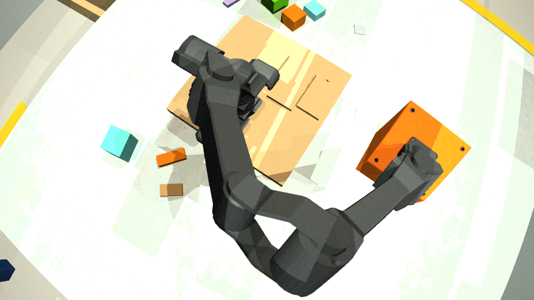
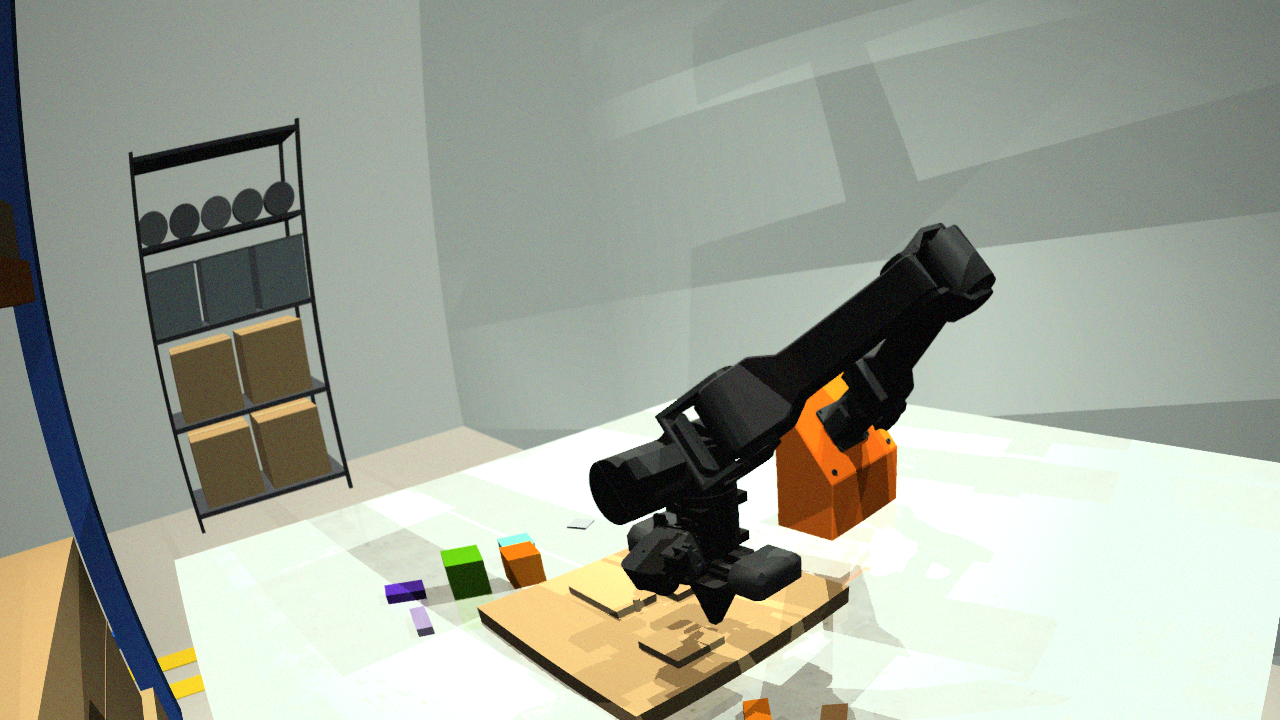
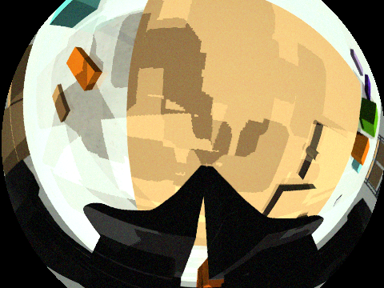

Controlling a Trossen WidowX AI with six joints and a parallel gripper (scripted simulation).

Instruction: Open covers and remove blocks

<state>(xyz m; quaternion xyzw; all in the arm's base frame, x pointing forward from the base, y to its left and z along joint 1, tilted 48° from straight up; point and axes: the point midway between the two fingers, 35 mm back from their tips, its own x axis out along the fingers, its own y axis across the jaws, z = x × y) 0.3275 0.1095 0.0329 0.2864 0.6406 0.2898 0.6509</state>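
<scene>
The orange flat piece lies 14 cm to the left of my gripper tip, 8 cm ahead of it and 2 cm below it. Round my gripper tip: orange cube: 29 cm to the right, 5 cm ahead, 1 cm below; tan slab: 20 cm to the left, 4 cm ahead, 3 cm below; teal cube: 19 cm to the left, 19 cm ahead.
</scene>
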